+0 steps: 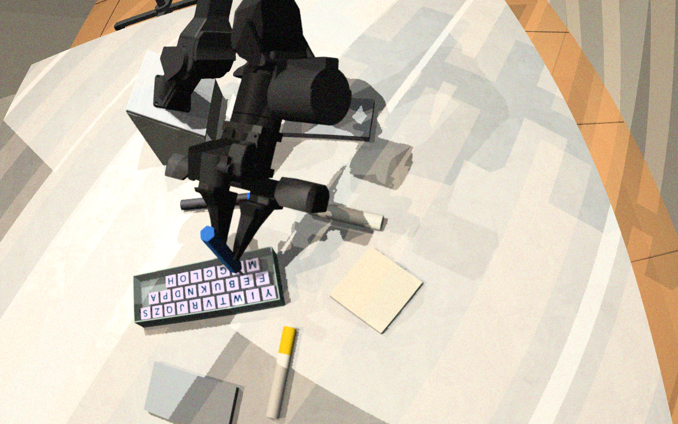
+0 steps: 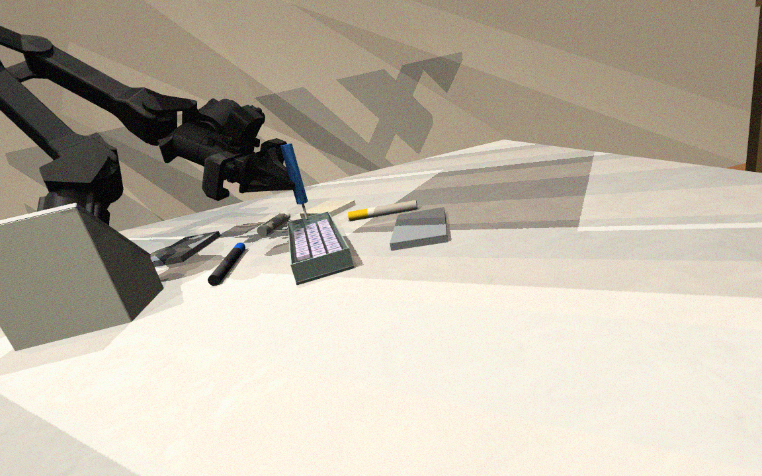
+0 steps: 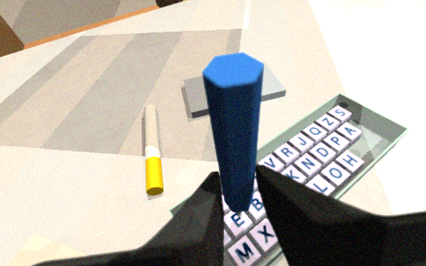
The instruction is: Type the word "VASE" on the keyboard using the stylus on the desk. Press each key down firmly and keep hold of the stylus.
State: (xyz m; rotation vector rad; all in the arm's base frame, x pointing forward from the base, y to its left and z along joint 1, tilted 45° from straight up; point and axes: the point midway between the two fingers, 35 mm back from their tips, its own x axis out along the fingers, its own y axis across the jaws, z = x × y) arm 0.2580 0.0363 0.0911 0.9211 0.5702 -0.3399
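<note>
The yellow-capped marker lies 120 mm ahead of my gripper tip, 20 mm to the left of it and 80 mm below it. Round my gripper tip: blue-capped black marker 120 mm behind, 80 mm below; stylus 20 mm below; white cylinder 60 mm behind, 140 mm to the left, 80 mm below.
</note>
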